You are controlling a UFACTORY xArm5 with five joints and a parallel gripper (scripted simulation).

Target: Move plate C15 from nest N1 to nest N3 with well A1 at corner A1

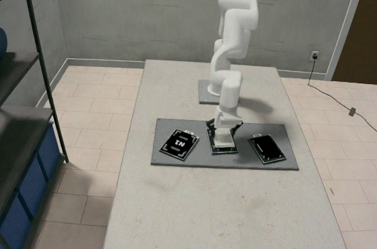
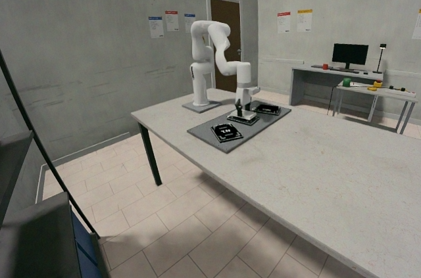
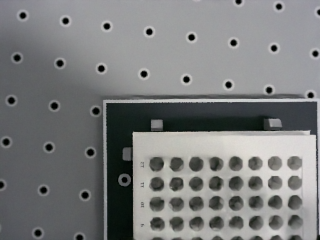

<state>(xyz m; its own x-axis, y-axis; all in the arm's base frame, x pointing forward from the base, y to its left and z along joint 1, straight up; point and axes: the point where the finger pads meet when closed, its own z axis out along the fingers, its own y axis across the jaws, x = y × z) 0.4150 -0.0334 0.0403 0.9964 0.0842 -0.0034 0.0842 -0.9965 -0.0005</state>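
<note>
My gripper is now 4 cm above the nest N3. The rest, counted from my hand: black plate (21 cm to the left, 5 cm ahead, 3 cm below); then white plate (1 cm below).
</note>
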